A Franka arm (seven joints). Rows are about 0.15 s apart.
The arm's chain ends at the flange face. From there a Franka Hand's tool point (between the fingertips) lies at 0.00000 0.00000 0.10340 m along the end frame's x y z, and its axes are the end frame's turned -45 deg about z.
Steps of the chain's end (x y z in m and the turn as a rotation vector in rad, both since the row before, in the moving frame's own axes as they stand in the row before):
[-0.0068, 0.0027, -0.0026, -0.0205, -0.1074, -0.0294]
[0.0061, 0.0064, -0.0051, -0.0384, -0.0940, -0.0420]
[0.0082, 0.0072, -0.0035, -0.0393, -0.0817, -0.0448]
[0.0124, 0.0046, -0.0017, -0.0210, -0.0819, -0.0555]
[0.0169, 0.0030, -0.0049, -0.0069, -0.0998, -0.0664]
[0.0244, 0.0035, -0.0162, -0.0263, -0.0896, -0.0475]
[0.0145, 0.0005, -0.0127, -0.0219, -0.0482, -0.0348]
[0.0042, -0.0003, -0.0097, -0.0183, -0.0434, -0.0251]
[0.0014, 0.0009, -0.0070, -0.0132, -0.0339, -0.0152]
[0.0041, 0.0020, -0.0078, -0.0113, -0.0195, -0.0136]
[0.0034, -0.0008, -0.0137, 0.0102, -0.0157, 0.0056]
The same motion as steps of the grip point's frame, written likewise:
[-0.0161, -0.0091, -0.0032, 0.0614, -0.0904, -0.0294]
[-0.0100, 0.0050, -0.0056, 0.0393, -0.0936, -0.0420]
[-0.0082, 0.0080, -0.0039, 0.0300, -0.0856, -0.0448]
[-0.0021, 0.0078, -0.0021, 0.0431, -0.0728, -0.0555]
[0.0018, 0.0076, -0.0054, 0.0657, -0.0754, -0.0664]
[0.0062, 0.0153, -0.0167, 0.0448, -0.0820, -0.0475]
[0.0047, 0.0088, -0.0128, 0.0186, -0.0496, -0.0348]
[-0.0014, 0.0010, -0.0098, 0.0177, -0.0436, -0.0251]
[-0.0031, 0.0001, -0.0071, 0.0146, -0.0333, -0.0152]
[-0.0008, 0.0037, -0.0078, 0.0058, -0.0218, -0.0136]
[0.0026, -0.0001, -0.0137, 0.0183, -0.0039, 0.0056]

